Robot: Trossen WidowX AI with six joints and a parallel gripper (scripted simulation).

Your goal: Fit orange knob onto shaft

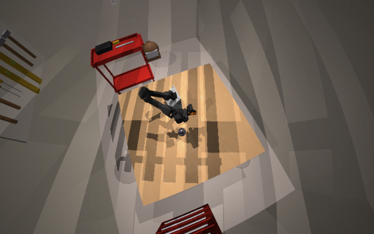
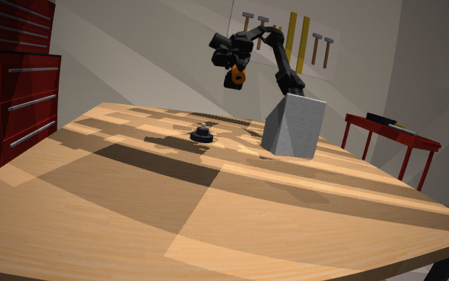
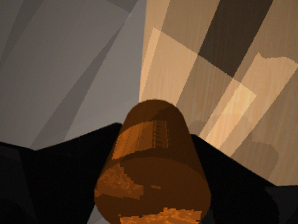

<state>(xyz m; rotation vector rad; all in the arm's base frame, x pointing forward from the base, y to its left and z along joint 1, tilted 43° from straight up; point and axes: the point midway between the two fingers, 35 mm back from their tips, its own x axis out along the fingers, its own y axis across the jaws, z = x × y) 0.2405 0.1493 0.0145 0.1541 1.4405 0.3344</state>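
Now: gripper tip 3 cm to the left of the orange knob and 2 cm below it. From my gripper tip the other things lie so: round pedestal 7 cm ahead, 15 cm to the right, 22 cm below.
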